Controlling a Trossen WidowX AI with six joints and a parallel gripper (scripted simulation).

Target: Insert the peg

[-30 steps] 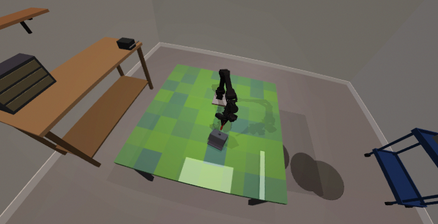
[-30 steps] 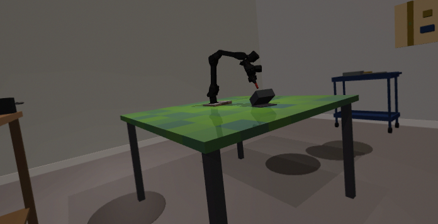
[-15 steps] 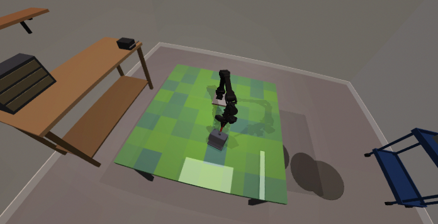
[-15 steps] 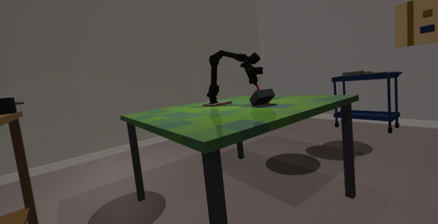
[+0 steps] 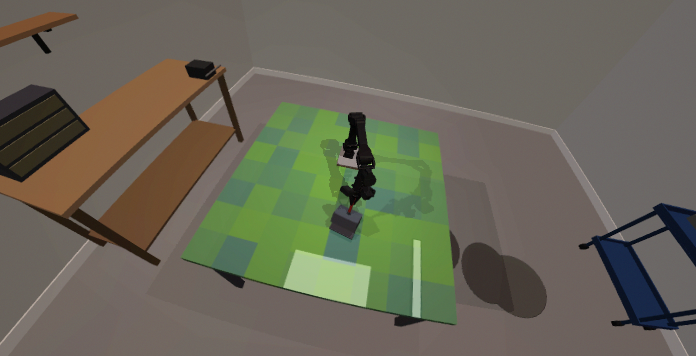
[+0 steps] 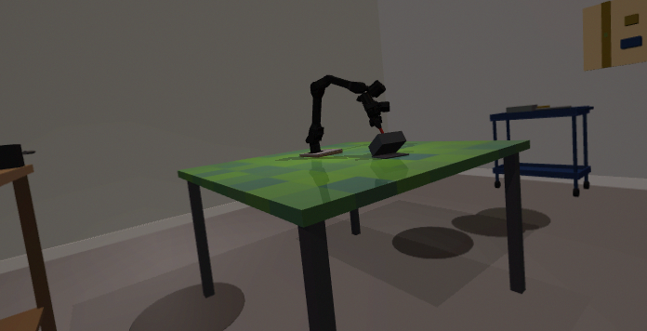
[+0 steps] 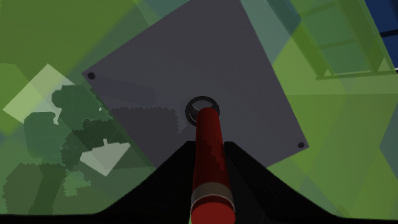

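Now: the dark grey sloped panel 7 cm below my gripper tip, 4 cm ahead of it and 1 cm to the right of it. The rest, counted from my gripper tip: dark red round peg (1 cm behind, 1 cm above).
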